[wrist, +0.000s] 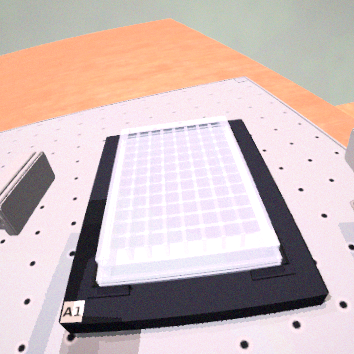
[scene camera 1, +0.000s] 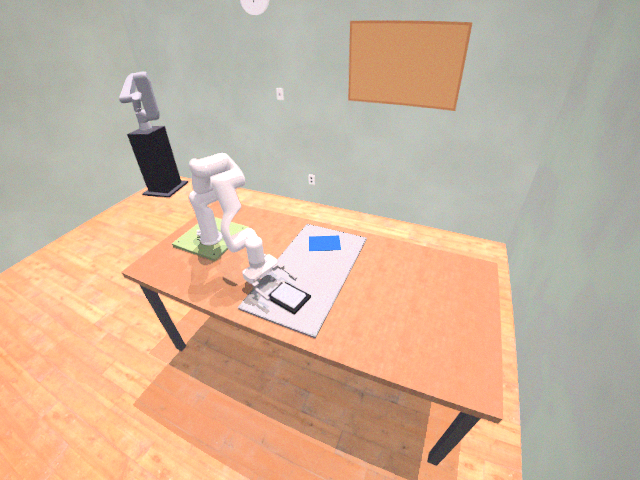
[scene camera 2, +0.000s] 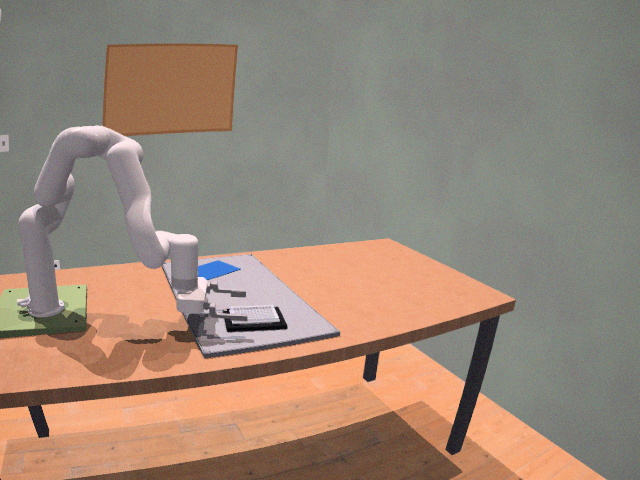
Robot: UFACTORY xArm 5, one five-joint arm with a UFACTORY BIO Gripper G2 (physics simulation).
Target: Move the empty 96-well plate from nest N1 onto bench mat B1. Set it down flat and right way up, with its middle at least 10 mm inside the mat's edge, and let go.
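Places are measured from the arm's base along level axes (x ahead, y left, z up), in metres.
Where they show: end effector, tool point: [wrist: 189,180] [scene camera 1: 279,286] [scene camera 2: 238,305]; arm's base, origin of the base link: [scene camera 1: 211,238] [scene camera 2: 45,308].
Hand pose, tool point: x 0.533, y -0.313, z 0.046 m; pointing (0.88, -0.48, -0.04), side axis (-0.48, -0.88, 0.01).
Note:
Things, the pixels of their top centre, and the offset from my tool point. Level surfaces: height alone.
- clear-white 96-well plate, middle of its top: [wrist: 177,169] [scene camera 2: 253,312] [scene camera 1: 288,293] 0.010 m right, 0.041 m ahead, 0.026 m down
- black nest N1, middle of its top: [wrist: 179,183] [scene camera 2: 253,315] [scene camera 1: 288,295] 0.010 m right, 0.041 m ahead, 0.038 m down
- blue bench mat B1, its level: 0.050 m down
- grey perforated board, its level: 0.052 m down
- wooden table, its level: 0.065 m down
The clear-white 96-well plate [scene camera 1: 289,295] [scene camera 2: 255,313] [wrist: 185,200] lies flat and right way up in the black nest N1 [scene camera 1: 294,310] [scene camera 2: 258,327] [wrist: 200,305], which has an "A1" label at one corner. My gripper [scene camera 1: 283,288] [scene camera 2: 246,305] [wrist: 195,172] is open and empty. In the wrist view its fingers stand apart at the left and right, one on each side of the plate, with a gap to it. The scene views show the fingertips above the board, reaching over the plate's arm-side end. The blue bench mat B1 [scene camera 1: 324,242] [scene camera 2: 219,269] lies flat; the arm partly hides it in scene camera 2.
The nest and the blue mat are both on a grey perforated board [scene camera 1: 330,273] [scene camera 2: 305,320] [wrist: 300,165] on the wooden table [scene camera 1: 423,310] [scene camera 2: 361,273] [wrist: 125,60]. The arm stands on a green base plate [scene camera 1: 188,245] [scene camera 2: 72,322] at the table's left.

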